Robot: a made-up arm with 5 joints. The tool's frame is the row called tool.
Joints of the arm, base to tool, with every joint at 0 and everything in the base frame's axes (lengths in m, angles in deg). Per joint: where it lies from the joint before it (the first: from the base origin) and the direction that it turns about. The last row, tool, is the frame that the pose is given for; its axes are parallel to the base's.
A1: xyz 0 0 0.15 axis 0 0 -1
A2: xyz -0.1 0.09 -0.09 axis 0 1 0
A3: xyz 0.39 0.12 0.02 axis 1 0 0
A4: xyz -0.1 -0.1 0.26 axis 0 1 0
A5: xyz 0.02 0 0.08 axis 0 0 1
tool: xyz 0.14 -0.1 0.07
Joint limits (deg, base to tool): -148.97..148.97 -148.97..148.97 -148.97..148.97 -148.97..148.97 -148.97..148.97
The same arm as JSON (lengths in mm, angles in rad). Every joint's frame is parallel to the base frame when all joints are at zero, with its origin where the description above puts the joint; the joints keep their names.
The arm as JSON. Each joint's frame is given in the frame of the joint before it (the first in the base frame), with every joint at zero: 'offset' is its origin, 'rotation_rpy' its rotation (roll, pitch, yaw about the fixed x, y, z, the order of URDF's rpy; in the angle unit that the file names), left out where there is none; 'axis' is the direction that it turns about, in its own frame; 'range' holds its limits. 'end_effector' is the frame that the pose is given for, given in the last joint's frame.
{
  "length_unit": "mm",
  "angle_unit": "rad",
  "chain": [
    {
      "id": "A1",
      "offset": [
        0.0,
        0.0,
        150.0
      ],
      "axis": [
        0.0,
        0.0,
        -1.0
      ],
      "range": [
        -2.6,
        2.6
      ]
    },
    {
      "id": "A2",
      "offset": [
        -100.0,
        90.0,
        -90.0
      ],
      "axis": [
        0.0,
        1.0,
        0.0
      ],
      "range": [
        -2.6,
        2.6
      ]
    },
    {
      "id": "A3",
      "offset": [
        390.0,
        120.0,
        20.0
      ],
      "axis": [
        1.0,
        0.0,
        0.0
      ],
      "range": [
        -2.6,
        2.6
      ]
    },
    {
      "id": "A4",
      "offset": [
        -100.0,
        -100.0,
        260.0
      ],
      "axis": [
        0.0,
        1.0,
        0.0
      ],
      "range": [
        -2.6,
        2.6
      ]
    },
    {
      "id": "A5",
      "offset": [
        20.0,
        0.0,
        80.0
      ],
      "axis": [
        0.0,
        0.0,
        1.0
      ],
      "range": [
        -2.6,
        2.6
      ]
    }
  ],
  "end_effector": {
    "offset": [
      140.0,
      -100.0,
      70.0
    ]
  }
}

